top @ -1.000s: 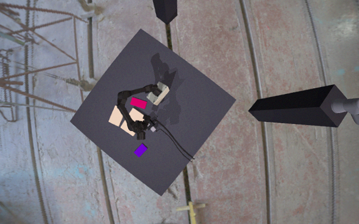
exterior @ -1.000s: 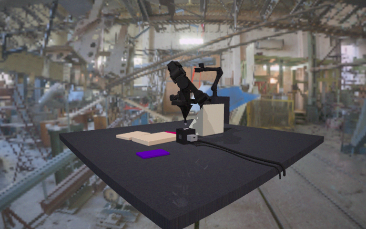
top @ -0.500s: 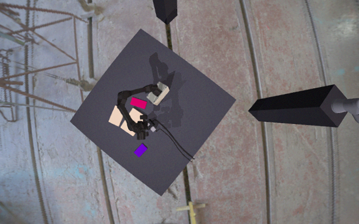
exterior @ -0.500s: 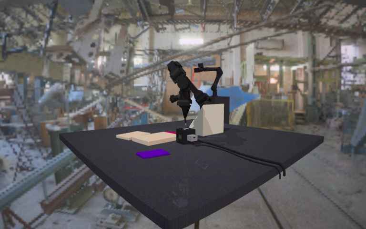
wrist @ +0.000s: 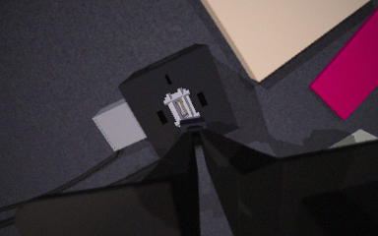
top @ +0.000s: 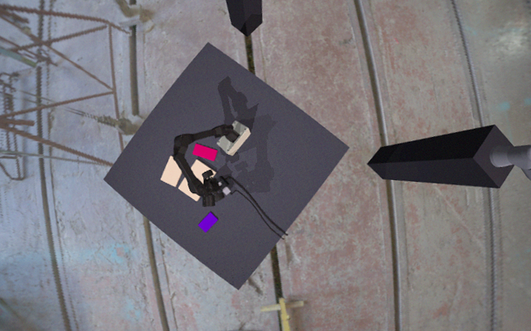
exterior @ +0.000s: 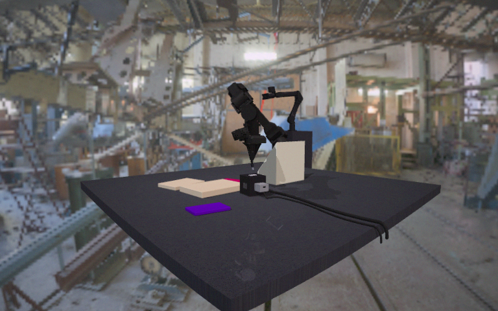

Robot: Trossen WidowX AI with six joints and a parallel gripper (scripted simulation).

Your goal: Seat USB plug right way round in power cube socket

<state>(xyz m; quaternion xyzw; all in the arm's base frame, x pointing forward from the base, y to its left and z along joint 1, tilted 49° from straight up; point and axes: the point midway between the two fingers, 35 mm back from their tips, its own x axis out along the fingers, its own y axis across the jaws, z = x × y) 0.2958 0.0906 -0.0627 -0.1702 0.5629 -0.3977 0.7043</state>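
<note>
My gripper tip is 20 mm above the black USB plug. Also, from my gripper tip: USB socket (70 mm below, 10 mm to the left); purple card (270 mm ahead, 130 mm below, 110 mm to the left); magenta card (230 mm to the right, 130 mm below, 80 mm behind).
</note>
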